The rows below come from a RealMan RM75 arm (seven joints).
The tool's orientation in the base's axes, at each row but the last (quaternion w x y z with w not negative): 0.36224, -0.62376, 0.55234, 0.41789; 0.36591, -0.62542, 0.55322, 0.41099; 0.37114, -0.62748, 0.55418, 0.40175; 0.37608, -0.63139, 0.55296, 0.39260; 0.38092, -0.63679, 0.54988, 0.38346; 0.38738, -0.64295, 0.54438, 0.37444; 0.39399, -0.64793, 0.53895, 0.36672; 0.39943, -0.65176, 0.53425, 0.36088
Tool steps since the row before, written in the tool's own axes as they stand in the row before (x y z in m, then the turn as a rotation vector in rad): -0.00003, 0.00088, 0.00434, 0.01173, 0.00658, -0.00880; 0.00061, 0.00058, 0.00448, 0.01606, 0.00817, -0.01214; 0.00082, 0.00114, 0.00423, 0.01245, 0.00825, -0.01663; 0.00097, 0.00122, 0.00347, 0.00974, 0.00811, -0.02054; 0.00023, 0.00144, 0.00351, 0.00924, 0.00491, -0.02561; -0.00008, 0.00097, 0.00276, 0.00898, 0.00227, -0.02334; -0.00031, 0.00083, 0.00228, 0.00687, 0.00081, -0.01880; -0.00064, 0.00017, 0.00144, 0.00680, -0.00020, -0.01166
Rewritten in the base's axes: -0.00140, 0.00386, -0.00165, -0.00498, -0.01341, -0.00733; -0.00103, 0.00378, -0.00233, -0.00598, -0.01834, -0.00999; -0.00147, 0.00340, -0.00247, -0.00587, -0.02101, -0.00489; -0.00141, 0.00263, -0.00235, -0.00564, -0.02345, -0.00081; -0.00165, 0.00294, -0.00176, -0.00216, -0.02751, 0.00195; -0.00114, 0.00243, -0.00117, 0.00029, -0.02507, 0.00147; -0.00098, 0.00210, -0.00078, 0.00118, -0.01993, 0.00163; -0.00034, 0.00155, -0.00005, 0.00185, -0.01332, -0.00117
